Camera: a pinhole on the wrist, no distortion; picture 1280 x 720 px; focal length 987.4 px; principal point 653.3 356.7 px. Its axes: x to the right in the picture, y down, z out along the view. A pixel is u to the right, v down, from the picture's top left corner.
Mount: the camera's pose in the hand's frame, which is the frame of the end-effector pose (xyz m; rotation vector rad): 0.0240 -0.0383 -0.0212 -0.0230 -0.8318 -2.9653
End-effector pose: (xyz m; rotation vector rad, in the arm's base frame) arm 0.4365 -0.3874 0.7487 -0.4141 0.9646 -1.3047
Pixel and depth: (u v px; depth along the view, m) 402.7 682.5 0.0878
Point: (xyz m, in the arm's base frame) 0.4784 -0.4532 0.7820
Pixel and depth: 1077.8 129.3 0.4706
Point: 0.8807 -0.2211 0.7898
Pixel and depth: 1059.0 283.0 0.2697
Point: 0.6683 -0.3257 0.8113
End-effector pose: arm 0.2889 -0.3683 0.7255 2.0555 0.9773 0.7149
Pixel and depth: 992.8 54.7 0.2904
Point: 0.4510 -0.5848 0.7536
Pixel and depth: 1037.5 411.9 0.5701
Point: 0.6238 -0.8098 0.5887
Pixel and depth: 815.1 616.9 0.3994
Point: 0.5737 -0.5733 0.5651
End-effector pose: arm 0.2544 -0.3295 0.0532 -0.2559 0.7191 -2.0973
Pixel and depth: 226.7 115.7 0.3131
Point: 0.3846 -0.6210 0.0908
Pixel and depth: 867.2 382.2 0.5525
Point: 0.6660 -0.5394 0.3022
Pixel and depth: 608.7 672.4 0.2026
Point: 0.3203 -0.4382 0.1933
